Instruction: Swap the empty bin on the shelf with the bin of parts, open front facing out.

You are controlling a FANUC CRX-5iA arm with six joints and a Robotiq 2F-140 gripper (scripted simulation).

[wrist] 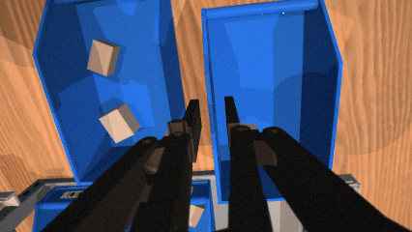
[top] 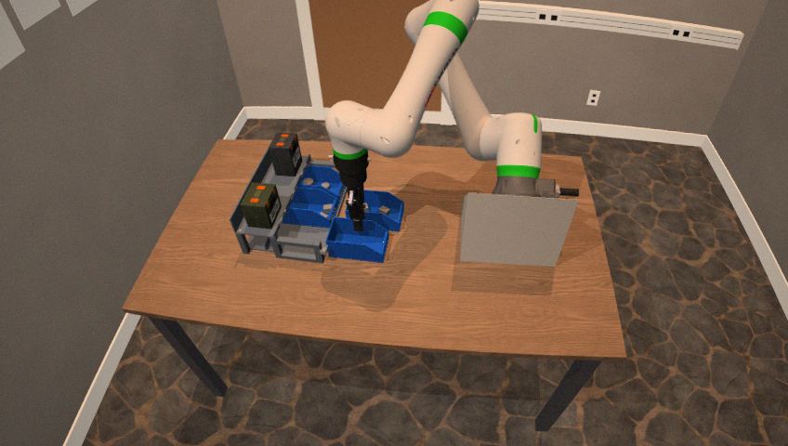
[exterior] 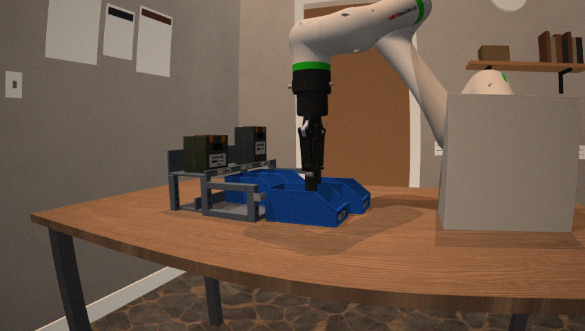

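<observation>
Now: the tan part 60 mm behind my hand, 110 mm to the right of it and 60 mm below it. From my hand the other things lie so: black box 280 mm ahead, 190 mm to the right, 90 mm above; then grey shelf 210 mm ahead, 70 mm to the right, 10 mm below.
</observation>
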